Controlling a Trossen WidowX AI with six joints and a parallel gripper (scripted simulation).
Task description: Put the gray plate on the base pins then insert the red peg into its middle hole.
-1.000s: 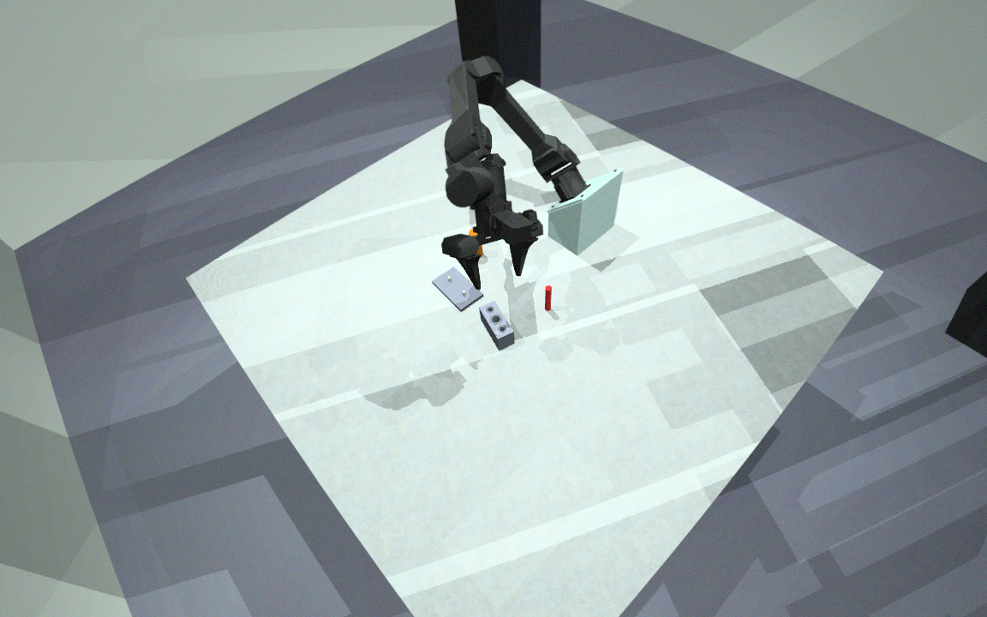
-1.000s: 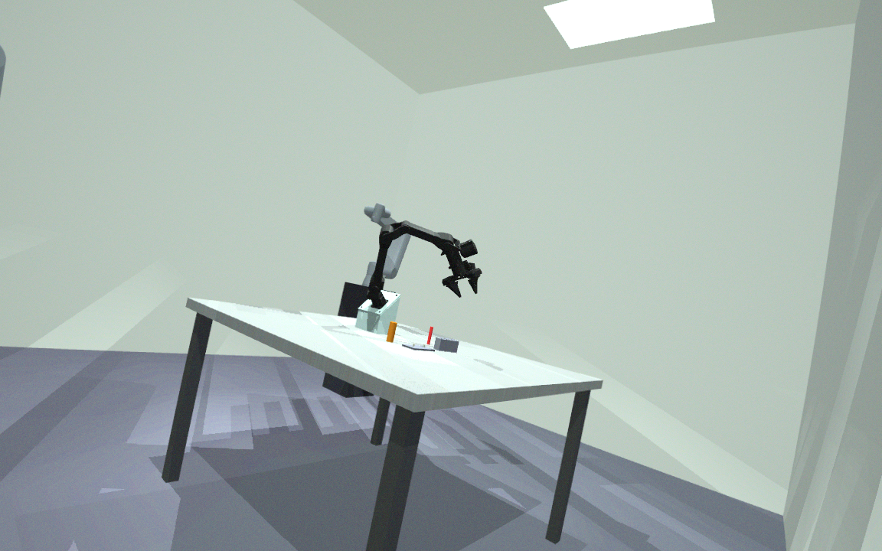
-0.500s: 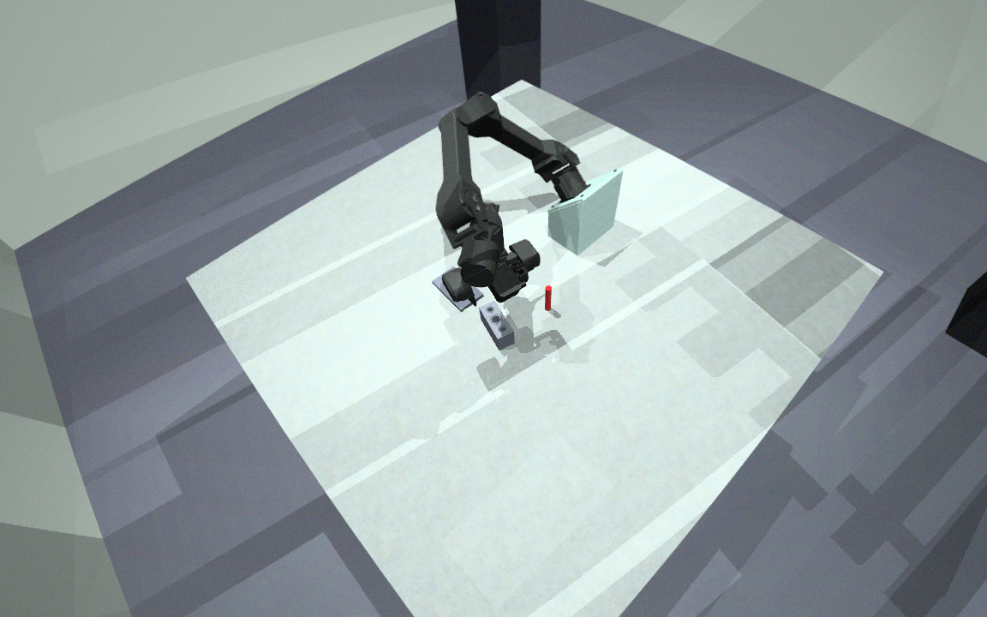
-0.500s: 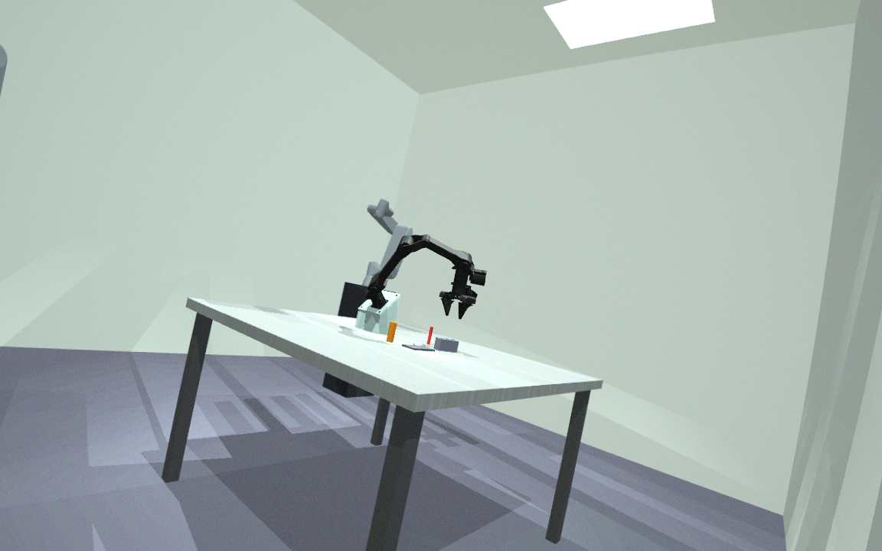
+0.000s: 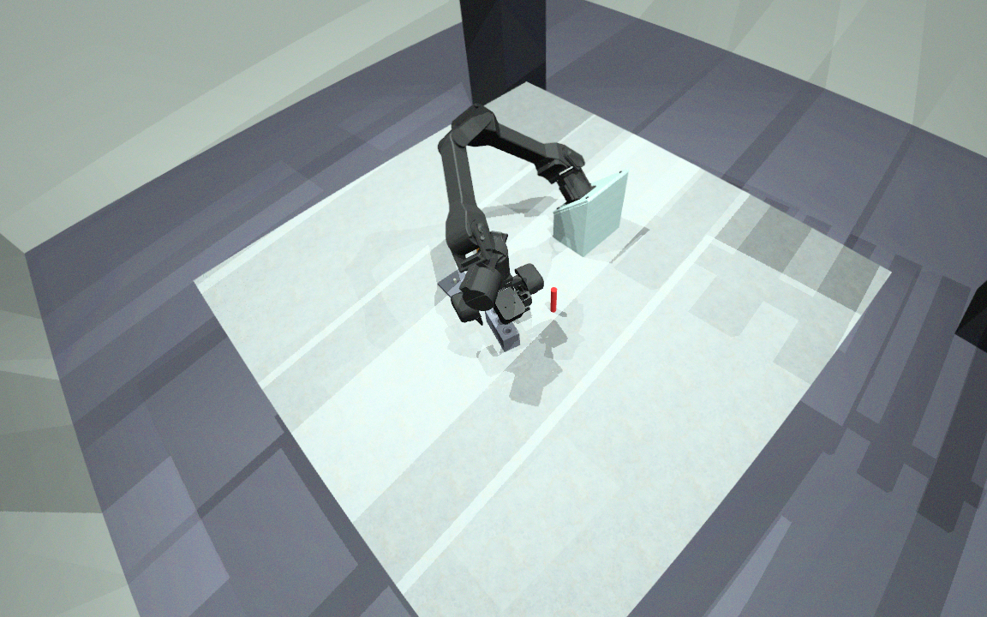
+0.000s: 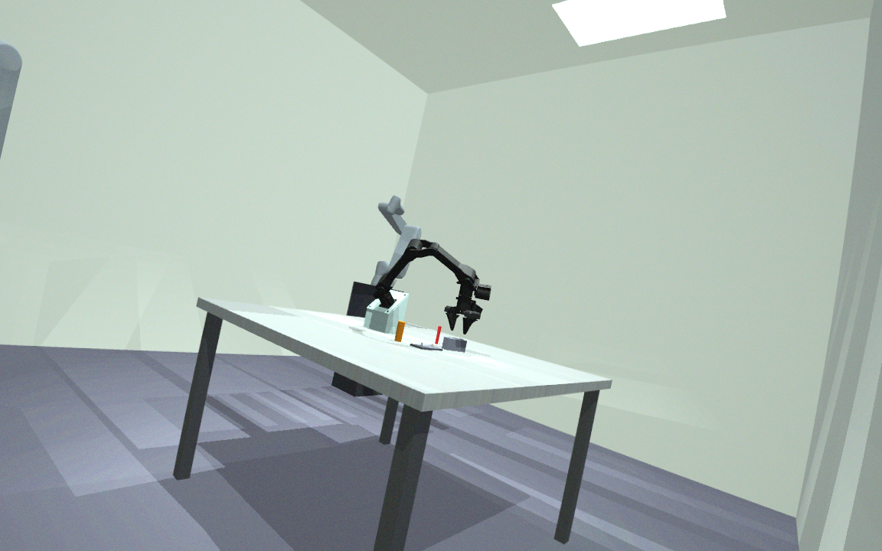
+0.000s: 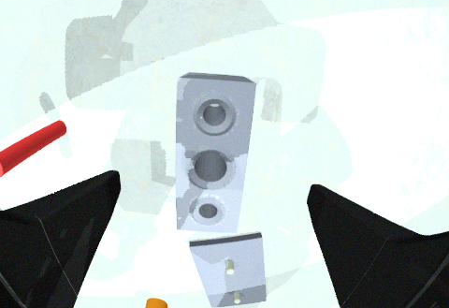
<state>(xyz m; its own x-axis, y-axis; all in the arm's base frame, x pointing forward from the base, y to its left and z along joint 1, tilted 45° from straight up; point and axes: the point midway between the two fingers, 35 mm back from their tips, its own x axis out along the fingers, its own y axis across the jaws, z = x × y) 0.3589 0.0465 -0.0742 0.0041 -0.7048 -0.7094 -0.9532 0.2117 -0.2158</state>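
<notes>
The gray plate lies 40 mm below my gripper tip. Also, from my gripper tip: orange cylinder 210 mm to the right, 130 mm behind, 40 mm below; then dark base 160 mm to the right, 70 mm below, 20 mm behind; then red peg 130 mm behind, 40 mm to the left, 40 mm below.
</notes>
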